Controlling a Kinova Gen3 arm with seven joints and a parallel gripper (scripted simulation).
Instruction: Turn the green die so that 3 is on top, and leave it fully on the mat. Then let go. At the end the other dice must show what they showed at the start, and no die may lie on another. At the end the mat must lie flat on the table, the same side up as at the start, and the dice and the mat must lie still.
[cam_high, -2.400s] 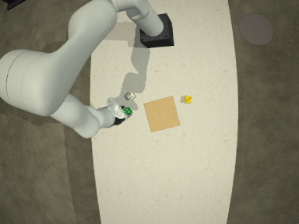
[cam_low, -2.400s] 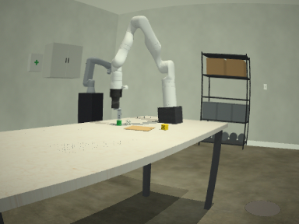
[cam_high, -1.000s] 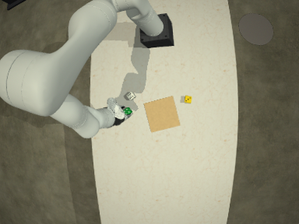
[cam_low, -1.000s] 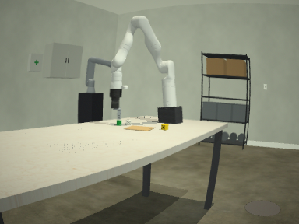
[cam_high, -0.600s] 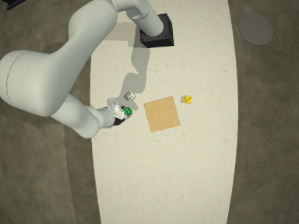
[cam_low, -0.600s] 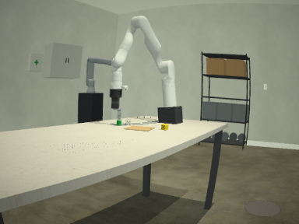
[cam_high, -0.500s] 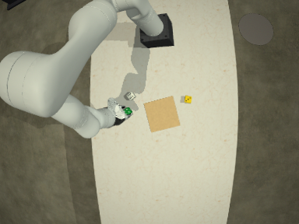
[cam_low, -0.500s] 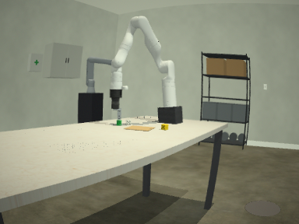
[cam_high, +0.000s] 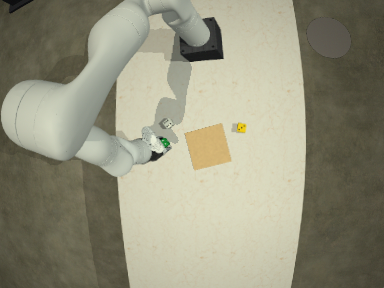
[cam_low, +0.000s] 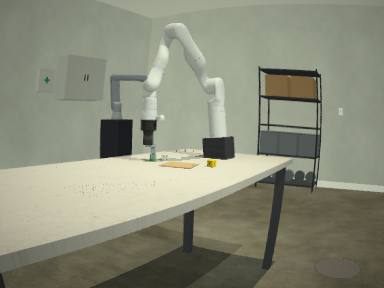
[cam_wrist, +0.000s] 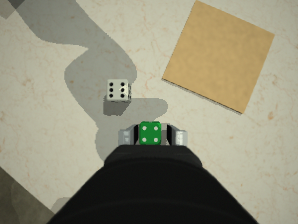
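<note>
My hand is 2 cm above the green die. Also, from my hand: white die 7 cm behind, 3 cm to the left, 2 cm below; yellow die 2 cm behind, 29 cm to the left, 2 cm below; tan mat 3 cm ahead, 16 cm to the left, 3 cm below.
</note>
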